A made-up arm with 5 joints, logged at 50 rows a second.
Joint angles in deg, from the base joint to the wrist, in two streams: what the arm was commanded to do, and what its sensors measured. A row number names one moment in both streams.
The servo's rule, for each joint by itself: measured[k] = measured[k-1] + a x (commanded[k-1-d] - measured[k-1]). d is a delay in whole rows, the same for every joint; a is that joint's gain. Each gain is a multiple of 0.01, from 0.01 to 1. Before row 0 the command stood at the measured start. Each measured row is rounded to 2 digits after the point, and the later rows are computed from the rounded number. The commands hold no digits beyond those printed.
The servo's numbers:
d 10
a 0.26 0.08 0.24 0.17 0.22
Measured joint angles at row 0: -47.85, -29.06, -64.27, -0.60, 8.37
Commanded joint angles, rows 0 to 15: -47.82, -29.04, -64.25, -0.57, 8.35; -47.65, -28.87, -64.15, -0.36, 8.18; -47.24, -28.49, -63.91, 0.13, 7.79; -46.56, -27.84, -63.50, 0.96, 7.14; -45.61, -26.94, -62.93, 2.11, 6.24; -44.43, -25.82, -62.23, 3.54, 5.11; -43.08, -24.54, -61.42, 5.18, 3.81; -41.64, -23.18, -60.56, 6.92, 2.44; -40.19, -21.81, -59.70, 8.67, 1.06; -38.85, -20.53, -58.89, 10.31, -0.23; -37.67, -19.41, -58.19, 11.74, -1.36; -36.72, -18.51, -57.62, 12.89, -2.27; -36.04, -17.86, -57.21, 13.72, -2.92; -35.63, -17.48, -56.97, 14.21, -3.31; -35.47, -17.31, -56.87, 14.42, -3.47; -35.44, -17.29, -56.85, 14.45, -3.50
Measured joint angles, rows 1 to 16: -47.85, -29.06, -64.27, -0.60, 8.37; -47.85, -29.06, -64.27, -0.60, 8.37; -47.85, -29.06, -64.27, -0.60, 8.37; -47.85, -29.06, -64.27, -0.60, 8.37; -47.85, -29.06, -64.27, -0.60, 8.37; -47.85, -29.06, -64.27, -0.60, 8.37; -47.85, -29.06, -64.27, -0.60, 8.37; -47.85, -29.06, -64.27, -0.60, 8.37; -47.85, -29.06, -64.27, -0.60, 8.37; -47.85, -29.06, -64.27, -0.60, 8.37; -47.84, -29.06, -64.27, -0.59, 8.37; -47.79, -29.04, -64.24, -0.55, 8.33; -47.65, -29.00, -64.16, -0.43, 8.21; -47.37, -28.91, -64.00, -0.19, 7.97; -46.91, -28.75, -63.74, 0.20, 7.59; -46.27, -28.52, -63.38, 0.77, 7.04
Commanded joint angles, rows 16 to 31: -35.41, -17.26, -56.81, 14.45, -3.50; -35.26, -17.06, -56.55, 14.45, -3.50; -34.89, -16.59, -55.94, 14.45, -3.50; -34.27, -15.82, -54.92, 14.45, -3.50; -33.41, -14.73, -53.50, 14.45, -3.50; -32.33, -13.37, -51.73, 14.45, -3.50; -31.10, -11.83, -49.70, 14.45, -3.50; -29.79, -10.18, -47.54, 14.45, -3.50; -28.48, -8.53, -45.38, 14.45, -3.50; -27.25, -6.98, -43.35, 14.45, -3.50; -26.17, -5.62, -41.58, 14.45, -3.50; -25.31, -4.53, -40.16, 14.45, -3.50; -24.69, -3.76, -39.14, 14.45, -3.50; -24.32, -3.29, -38.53, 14.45, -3.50; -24.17, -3.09, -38.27, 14.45, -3.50; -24.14, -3.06, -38.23, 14.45, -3.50
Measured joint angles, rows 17 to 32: -45.44, -28.20, -62.91, 1.52, 6.33; -44.45, -27.80, -62.35, 2.44, 5.47; -43.34, -27.32, -61.71, 3.50, 4.50; -42.17, -26.78, -61.03, 4.66, 3.46; -41.00, -26.19, -60.35, 5.86, 2.40; -39.89, -25.58, -59.69, 7.06, 1.37; -38.89, -24.96, -59.09, 8.19, 0.43; -38.04, -24.36, -58.58, 9.21, -0.39; -37.37, -23.80, -58.17, 10.10, -1.07; -36.87, -23.28, -57.85, 10.84, -1.60; -36.49, -22.80, -57.60, 11.45, -2.02; -36.17, -22.34, -57.35, 11.96, -2.35; -35.84, -21.88, -57.01, 12.38, -2.60; -35.43, -21.40, -56.51, 12.73, -2.80; -34.90, -20.87, -55.79, 13.02, -2.95; -34.23, -20.27, -54.82, 13.26, -3.07
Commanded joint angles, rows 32 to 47: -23.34, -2.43, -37.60, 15.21, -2.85; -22.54, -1.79, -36.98, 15.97, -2.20; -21.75, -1.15, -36.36, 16.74, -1.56; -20.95, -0.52, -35.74, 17.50, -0.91; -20.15, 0.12, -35.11, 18.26, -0.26; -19.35, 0.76, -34.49, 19.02, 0.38; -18.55, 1.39, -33.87, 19.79, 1.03; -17.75, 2.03, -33.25, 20.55, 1.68; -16.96, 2.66, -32.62, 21.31, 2.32; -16.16, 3.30, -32.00, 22.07, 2.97; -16.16, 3.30, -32.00, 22.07, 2.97; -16.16, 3.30, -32.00, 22.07, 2.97; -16.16, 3.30, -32.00, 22.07, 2.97; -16.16, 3.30, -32.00, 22.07, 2.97; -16.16, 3.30, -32.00, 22.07, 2.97; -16.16, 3.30, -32.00, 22.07, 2.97
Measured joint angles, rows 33 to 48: -33.42, -19.59, -53.59, 13.46, -3.16; -32.48, -18.84, -52.14, 13.63, -3.23; -31.44, -18.02, -50.52, 13.77, -3.29; -30.35, -17.14, -48.80, 13.89, -3.34; -29.26, -16.22, -47.07, 13.99, -3.38; -28.23, -15.28, -45.41, 14.07, -3.41; -27.31, -14.36, -43.91, 14.13, -3.43; -26.53, -13.47, -42.62, 14.18, -3.45; -25.92, -12.64, -41.58, 14.23, -3.46; -25.46, -11.87, -40.78, 14.27, -3.47; -24.91, -11.11, -40.02, 14.43, -3.33; -24.29, -10.36, -39.29, 14.69, -3.08; -23.63, -9.62, -38.59, 15.04, -2.75; -22.93, -8.89, -37.91, 15.46, -2.35; -22.21, -8.17, -37.24, 15.94, -1.89; -21.47, -7.46, -36.58, 16.46, -1.39
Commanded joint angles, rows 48 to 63: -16.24, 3.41, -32.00, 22.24, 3.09; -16.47, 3.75, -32.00, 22.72, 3.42; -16.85, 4.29, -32.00, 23.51, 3.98; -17.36, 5.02, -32.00, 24.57, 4.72; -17.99, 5.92, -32.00, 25.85, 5.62; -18.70, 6.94, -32.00, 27.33, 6.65; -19.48, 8.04, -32.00, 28.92, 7.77; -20.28, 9.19, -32.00, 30.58, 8.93; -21.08, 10.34, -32.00, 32.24, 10.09; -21.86, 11.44, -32.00, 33.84, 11.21; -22.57, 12.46, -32.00, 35.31, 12.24; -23.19, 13.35, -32.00, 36.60, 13.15; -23.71, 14.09, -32.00, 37.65, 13.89; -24.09, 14.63, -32.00, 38.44, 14.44; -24.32, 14.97, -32.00, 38.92, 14.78; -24.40, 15.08, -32.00, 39.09, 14.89
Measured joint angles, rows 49 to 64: -20.71, -6.75, -35.93, 17.03, -0.86; -19.94, -6.05, -35.29, 17.63, -0.30; -19.17, -5.35, -34.65, 18.26, 0.28; -18.39, -4.66, -34.01, 18.91, 0.87; -17.81, -4.02, -33.53, 19.45, 1.33; -17.38, -3.43, -33.16, 19.90, 1.69; -17.06, -2.89, -32.88, 20.27, 1.97; -16.83, -2.39, -32.67, 20.58, 2.19; -16.66, -1.93, -32.51, 20.83, 2.36; -16.53, -1.51, -32.39, 21.04, 2.49; -16.45, -1.12, -32.30, 21.24, 2.62; -16.46, -0.73, -32.23, 21.49, 2.80; -16.56, -0.33, -32.17, 21.83, 3.06; -16.77, 0.10, -32.13, 22.30, 3.43; -17.09, 0.57, -32.10, 22.90, 3.91; -17.51, 1.08, -32.08, 23.65, 4.51
